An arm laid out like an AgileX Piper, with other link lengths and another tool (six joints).
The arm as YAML. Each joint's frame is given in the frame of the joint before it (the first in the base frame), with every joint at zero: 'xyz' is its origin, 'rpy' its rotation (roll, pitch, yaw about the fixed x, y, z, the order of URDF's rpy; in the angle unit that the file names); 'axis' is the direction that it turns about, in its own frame. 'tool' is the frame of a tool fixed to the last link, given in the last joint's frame.
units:
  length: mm
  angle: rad
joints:
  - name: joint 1
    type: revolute
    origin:
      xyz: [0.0, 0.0, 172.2]
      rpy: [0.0, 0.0, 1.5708]
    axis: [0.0, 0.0, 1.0]
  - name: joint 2
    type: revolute
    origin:
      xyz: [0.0, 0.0, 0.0]
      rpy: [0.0, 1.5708, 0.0]
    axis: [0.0, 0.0, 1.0]
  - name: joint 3
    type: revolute
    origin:
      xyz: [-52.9, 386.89, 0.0]
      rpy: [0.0, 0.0, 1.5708]
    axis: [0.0, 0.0, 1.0]
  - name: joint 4
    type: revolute
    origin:
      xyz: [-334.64, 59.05, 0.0]
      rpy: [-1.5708, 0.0, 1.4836]
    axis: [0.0, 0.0, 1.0]
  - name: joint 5
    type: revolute
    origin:
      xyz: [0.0, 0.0, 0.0]
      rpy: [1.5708, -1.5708, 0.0]
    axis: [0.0, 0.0, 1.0]
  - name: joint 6
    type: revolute
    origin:
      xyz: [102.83, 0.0, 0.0]
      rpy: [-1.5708, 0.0, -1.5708]
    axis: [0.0, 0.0, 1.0]
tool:
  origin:
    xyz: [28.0, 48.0, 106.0]
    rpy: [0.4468, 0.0, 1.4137]
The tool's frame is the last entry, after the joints.
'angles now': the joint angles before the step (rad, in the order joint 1, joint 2, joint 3, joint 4, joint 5, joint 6). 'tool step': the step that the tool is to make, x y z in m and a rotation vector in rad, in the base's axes. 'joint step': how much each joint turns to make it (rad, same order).
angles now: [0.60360, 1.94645, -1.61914, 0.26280, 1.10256, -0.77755]
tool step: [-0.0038, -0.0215, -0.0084, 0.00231, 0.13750, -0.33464]
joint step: [0.00004, -0.00084, 0.00011, -0.00115, 0.02974, 0.36135]
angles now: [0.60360, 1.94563, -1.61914, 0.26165, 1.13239, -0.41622]
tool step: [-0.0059, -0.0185, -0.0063, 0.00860, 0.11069, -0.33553]
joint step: [0.00007, -0.00002, 0.00014, -0.00243, 0.00357, 0.35446]
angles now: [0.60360, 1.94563, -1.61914, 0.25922, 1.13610, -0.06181]
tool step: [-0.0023, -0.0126, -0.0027, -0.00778, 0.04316, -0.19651]
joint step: [0.00000, -0.00001, 0.00010, -0.02528, -0.00692, 0.21063]
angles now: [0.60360, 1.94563, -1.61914, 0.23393, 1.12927, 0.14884]
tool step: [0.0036, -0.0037, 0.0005, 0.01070, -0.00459, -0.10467]
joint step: [0.00000, -0.00005, 0.00017, -0.01618, -0.03219, 0.10639]
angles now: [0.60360, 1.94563, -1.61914, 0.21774, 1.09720, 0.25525]
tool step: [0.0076, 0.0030, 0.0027, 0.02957, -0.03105, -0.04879]
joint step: [-0.00007, -0.00011, 0.00008, -0.00131, -0.05118, 0.04049]
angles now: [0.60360, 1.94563, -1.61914, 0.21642, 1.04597, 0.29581]
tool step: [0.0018, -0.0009, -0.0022, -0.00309, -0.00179, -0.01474]
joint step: [-0.00003, 0.00437, -0.00019, -0.00810, -0.00700, 0.01618]
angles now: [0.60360, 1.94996, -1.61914, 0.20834, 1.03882, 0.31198]
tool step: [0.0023, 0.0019, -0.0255, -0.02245, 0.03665, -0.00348]
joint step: [0.00001, 0.04286, -0.00059, 0.00148, 0.00006, 0.00329]
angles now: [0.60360, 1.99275, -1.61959, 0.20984, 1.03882, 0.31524]
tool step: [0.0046, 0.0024, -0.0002, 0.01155, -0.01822, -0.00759]
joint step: [0.00002, 0.00308, -0.00033, -0.00004, -0.02535, 0.00269]
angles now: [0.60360, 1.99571, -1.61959, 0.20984, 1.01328, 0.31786]
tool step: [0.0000, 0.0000, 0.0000, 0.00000, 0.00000, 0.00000]
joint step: [0.00000, 0.00000, 0.00000, 0.00000, 0.00000, 0.00000]
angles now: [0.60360, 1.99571, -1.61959, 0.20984, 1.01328, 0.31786]
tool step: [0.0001, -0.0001, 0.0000, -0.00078, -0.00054, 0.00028]
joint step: [0.00007, 0.00006, -0.00005, -0.00101, -0.00003, 0.00008]
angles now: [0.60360, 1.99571, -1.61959, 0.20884, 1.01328, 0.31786]
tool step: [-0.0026, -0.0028, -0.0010, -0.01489, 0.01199, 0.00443]
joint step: [0.00003, -0.00012, 0.00005, -0.00718, 0.01855, 0.00134]
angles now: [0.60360, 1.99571, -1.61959, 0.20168, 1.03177, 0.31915]
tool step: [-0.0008, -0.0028, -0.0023, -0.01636, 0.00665, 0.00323]
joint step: [-0.00007, 0.00288, 0.00017, -0.01136, 0.01156, 0.00221]
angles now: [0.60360, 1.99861, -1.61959, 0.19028, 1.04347, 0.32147]
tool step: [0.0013, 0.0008, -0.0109, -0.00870, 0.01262, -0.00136]
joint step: [-0.00001, 0.01848, -0.00003, 0.00000, -0.00331, 0.00079]
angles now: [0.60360, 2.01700, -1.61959, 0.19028, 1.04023, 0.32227]
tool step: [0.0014, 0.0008, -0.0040, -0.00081, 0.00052, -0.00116]
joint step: [0.00001, 0.00727, -0.00005, 0.00000, -0.00645, 0.00001]
